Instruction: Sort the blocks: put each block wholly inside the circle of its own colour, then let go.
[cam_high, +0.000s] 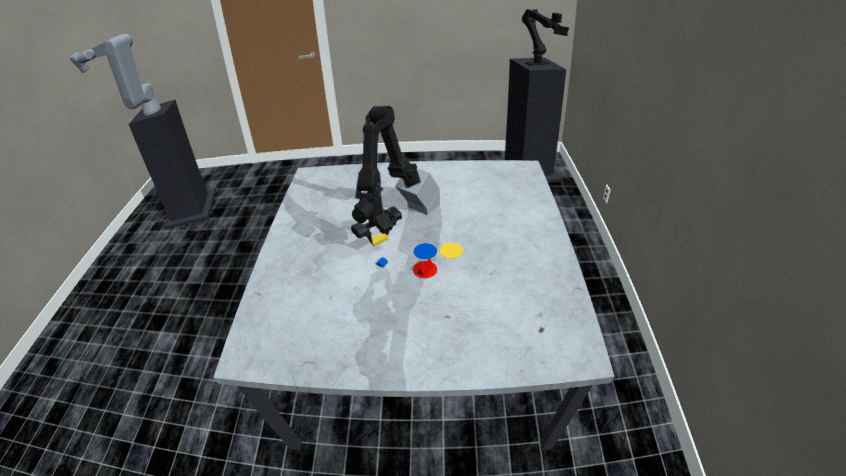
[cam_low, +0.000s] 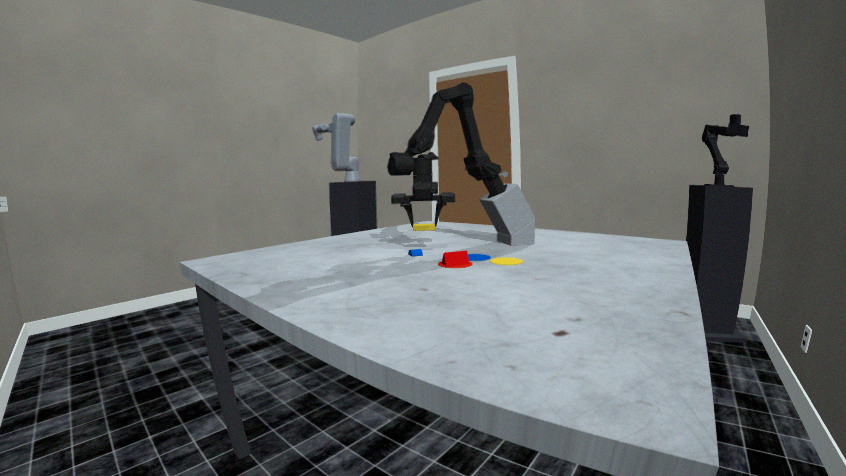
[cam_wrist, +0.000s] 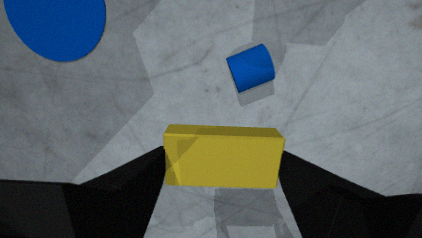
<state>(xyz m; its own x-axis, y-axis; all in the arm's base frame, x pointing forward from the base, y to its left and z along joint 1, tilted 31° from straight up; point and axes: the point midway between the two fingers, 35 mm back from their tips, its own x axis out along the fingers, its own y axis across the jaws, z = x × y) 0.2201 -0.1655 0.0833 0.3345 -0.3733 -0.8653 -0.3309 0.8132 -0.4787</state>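
My gripper is now 6 cm short of the yellow circle, 26 cm to the right of it and 11 cm above it. The rest, counted from my hand: small blue block (5 cm ahead, 1 cm to the right, 10 cm below); yellow block (4 cm below); blue circle (3 cm ahead, 17 cm to the left, 11 cm below).
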